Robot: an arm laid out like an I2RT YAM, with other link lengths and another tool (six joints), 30 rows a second.
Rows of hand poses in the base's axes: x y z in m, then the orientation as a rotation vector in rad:
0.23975, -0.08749, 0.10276, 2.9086, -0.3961, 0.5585
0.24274, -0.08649, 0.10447, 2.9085, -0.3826, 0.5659
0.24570, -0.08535, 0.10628, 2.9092, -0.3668, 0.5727
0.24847, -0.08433, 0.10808, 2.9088, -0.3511, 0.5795
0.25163, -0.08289, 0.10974, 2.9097, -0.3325, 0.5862
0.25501, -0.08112, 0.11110, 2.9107, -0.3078, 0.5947
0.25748, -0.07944, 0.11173, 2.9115, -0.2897, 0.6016
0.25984, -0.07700, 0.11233, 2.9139, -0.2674, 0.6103
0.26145, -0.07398, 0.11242, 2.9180, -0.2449, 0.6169
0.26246, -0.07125, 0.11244, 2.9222, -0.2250, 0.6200
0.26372, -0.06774, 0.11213, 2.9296, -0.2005, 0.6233
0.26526, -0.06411, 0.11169, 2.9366, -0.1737, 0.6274
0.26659, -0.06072, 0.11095, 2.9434, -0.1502, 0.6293
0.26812, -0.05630, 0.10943, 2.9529, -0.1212, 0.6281
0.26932, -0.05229, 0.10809, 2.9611, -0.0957, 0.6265
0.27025, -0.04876, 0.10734, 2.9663, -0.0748, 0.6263
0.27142, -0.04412, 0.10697, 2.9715, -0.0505, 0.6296
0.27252, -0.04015, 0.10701, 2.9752, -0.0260, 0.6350
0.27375, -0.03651, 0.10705, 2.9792, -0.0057, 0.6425
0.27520, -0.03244, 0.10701, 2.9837, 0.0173, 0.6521
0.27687, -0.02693, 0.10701, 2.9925, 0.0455, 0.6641
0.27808, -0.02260, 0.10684, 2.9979, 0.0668, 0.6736
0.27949, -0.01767, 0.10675, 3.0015, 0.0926, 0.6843
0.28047, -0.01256, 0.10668, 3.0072, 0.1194, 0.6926
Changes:
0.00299, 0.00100, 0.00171, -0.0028, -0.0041, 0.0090
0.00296, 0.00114, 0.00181, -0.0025, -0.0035, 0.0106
0.00277, 0.00102, 0.00180, -0.0035, -0.0035, 0.0103
0.00316, 0.00144, 0.00166, -0.0028, -0.0033, 0.0125
0.00338, 0.00177, 0.00136, -0.0038, -0.0041, 0.0165
0.00247, 0.00168, 0.00063, -0.0025, -0.0035, 0.0122
0.00236, 0.00244, 0.00060, -0.0016, -0.0044, 0.0154
0.00161, 0.00302, 0.00009, -0.0001, -0.0029, 0.0158
0.00101, 0.00273, 0.00002, 0.0003, -0.0007, 0.0139
0.00126, 0.00351, -0.00031, 0.0026, -0.0004, 0.0176
0.00154, 0.00363, -0.00044, 0.0021, -0.0008, 0.0190
0.00133, 0.00339, -0.00074, 0.0024, 0.0004, 0.0167
0.00153, 0.00442, -0.00152, 0.0037, 0.0029, 0.0205
0.00120, 0.00401, -0.00134, 0.0032, 0.0029, 0.0179
0.00093, 0.00353, -0.00075, 0.0016, 0.0015, 0.0144
0.00117, 0.00464, -0.00037, 0.0018, -0.0007, 0.0169
0.00110, 0.00397, 0.00004, 0.0009, -0.0022, 0.0168
0.00123, 0.00364, 0.00004, 0.0024, -0.0036, 0.0143
0.00145, 0.00407, -0.00004, 0.0031, -0.0048, 0.0163
0.00167, 0.00551, 0.00000, 0.0073, -0.0055, 0.0206
0.00121, 0.00433, -0.00017, 0.0046, -0.0046, 0.0153
0.00141, 0.00493, -0.00009, 0.0028, -0.0055, 0.0179
0.00098, 0.00511, -0.00007, 0.0044, -0.0036, 0.0188

